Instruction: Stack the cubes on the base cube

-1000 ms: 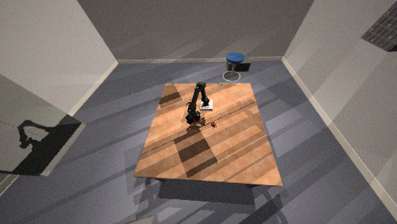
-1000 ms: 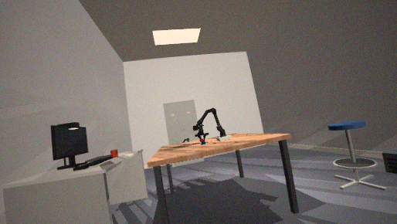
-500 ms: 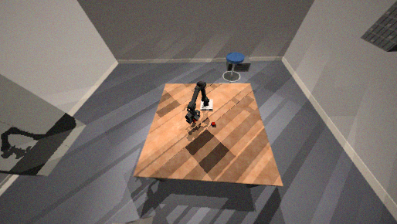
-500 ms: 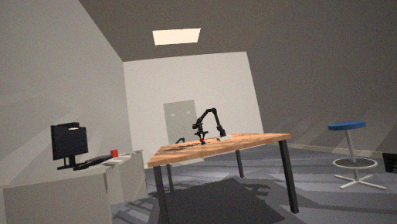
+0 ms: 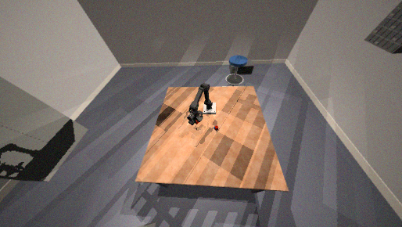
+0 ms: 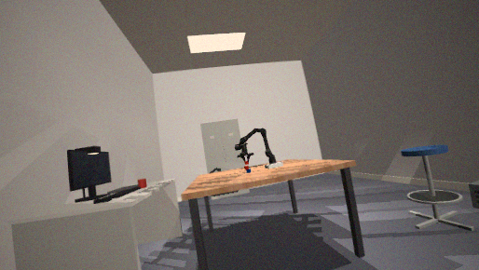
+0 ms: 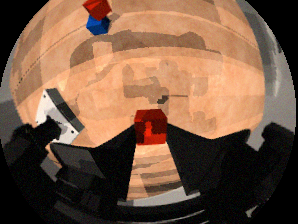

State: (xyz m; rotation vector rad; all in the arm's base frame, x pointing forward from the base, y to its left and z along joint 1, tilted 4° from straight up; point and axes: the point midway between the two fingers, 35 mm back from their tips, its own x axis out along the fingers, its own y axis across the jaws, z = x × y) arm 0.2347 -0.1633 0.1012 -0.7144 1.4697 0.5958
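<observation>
My gripper tip is now 6 cm short of the blue cube, 21 cm to the right of it and 7 cm above it.
</observation>
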